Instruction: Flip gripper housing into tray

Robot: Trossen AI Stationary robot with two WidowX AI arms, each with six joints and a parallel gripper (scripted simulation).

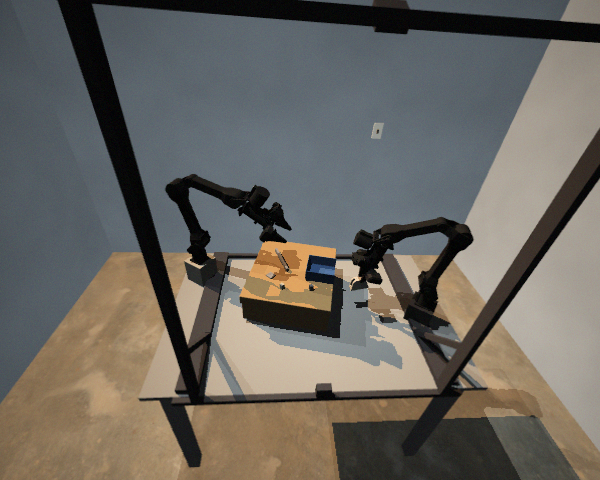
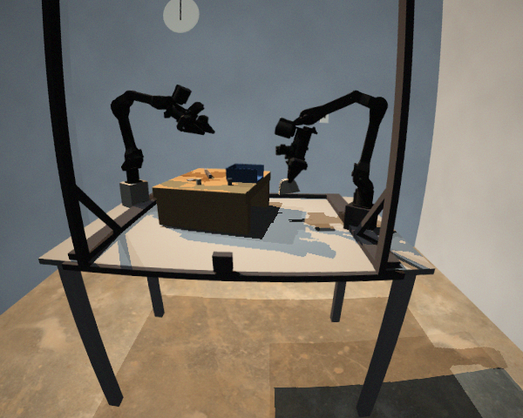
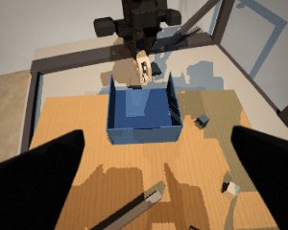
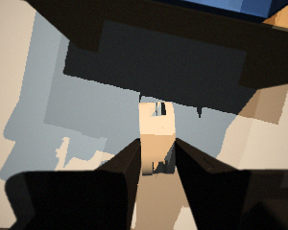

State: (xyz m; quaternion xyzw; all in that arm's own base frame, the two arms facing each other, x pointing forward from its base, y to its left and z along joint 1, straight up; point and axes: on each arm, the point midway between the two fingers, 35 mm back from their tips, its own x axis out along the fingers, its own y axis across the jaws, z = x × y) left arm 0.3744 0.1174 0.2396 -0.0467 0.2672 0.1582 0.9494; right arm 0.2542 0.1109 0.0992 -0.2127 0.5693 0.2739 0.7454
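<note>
My right gripper is now 1 cm past the white gripper housing, 1 cm to the right of it and 5 cm above it. Also, from my right hand: grey rod: 4 cm ahead, 37 cm to the left, 3 cm below; wooden block: 1 cm behind, 30 cm to the left, 9 cm below; gripper housing half: 1 cm ahead, 1 cm to the left, 5 cm below.
</note>
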